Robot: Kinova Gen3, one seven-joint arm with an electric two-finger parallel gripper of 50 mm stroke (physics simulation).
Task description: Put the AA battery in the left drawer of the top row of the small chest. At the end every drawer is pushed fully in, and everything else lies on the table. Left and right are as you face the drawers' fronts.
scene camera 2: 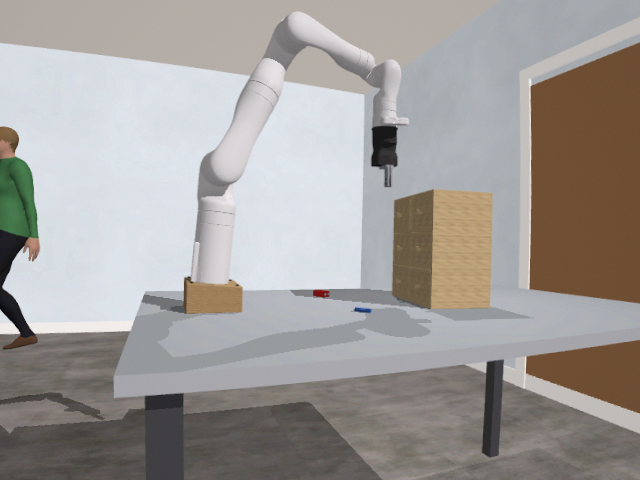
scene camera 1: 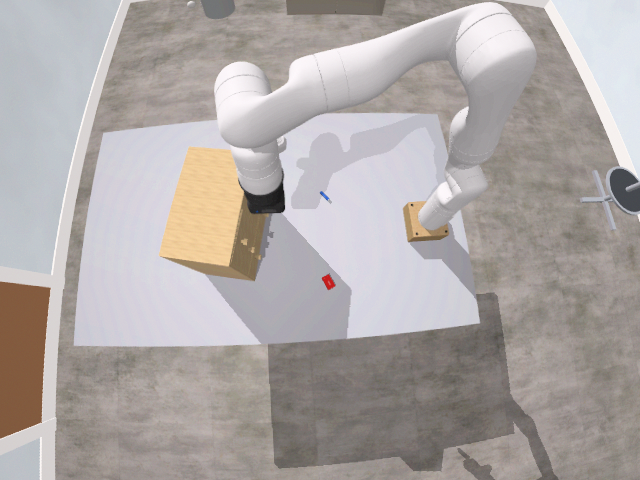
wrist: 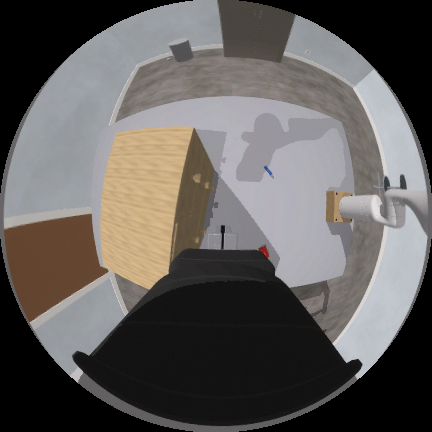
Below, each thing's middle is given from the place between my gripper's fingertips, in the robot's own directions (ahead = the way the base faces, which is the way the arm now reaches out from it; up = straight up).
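Labels:
With the small wooden chest [scene camera 1: 200, 232] as my reference, I find my gripper 18 cm above it, 16 cm short of it and 2 cm to the left of it.

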